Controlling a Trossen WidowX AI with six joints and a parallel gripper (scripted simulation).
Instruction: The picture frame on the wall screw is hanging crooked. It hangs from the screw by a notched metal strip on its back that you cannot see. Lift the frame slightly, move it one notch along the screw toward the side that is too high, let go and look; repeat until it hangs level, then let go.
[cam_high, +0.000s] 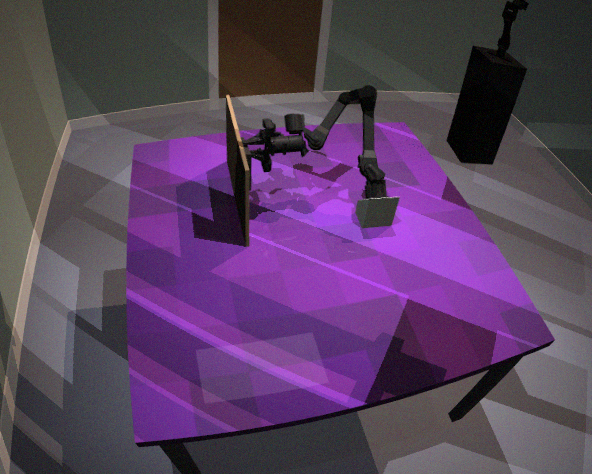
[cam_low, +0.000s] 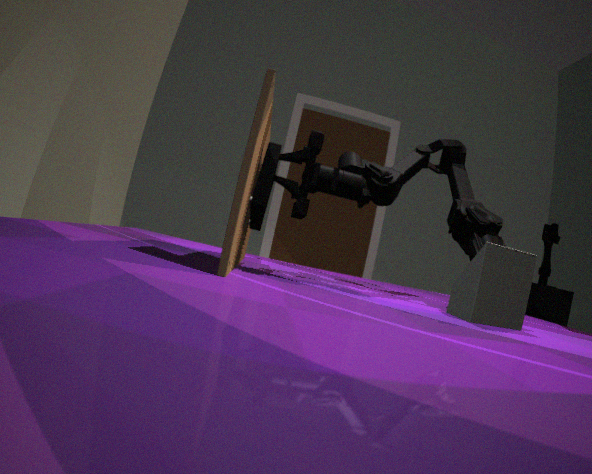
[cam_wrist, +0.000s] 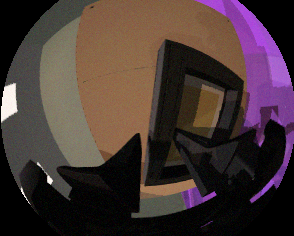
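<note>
My gripper tip is 5 cm above the dark picture frame and 1 cm to the right of it. From my gripper tip the other things lie so: wooden wall panel 6 cm below, 1 cm to the left, 1 cm ahead.
</note>
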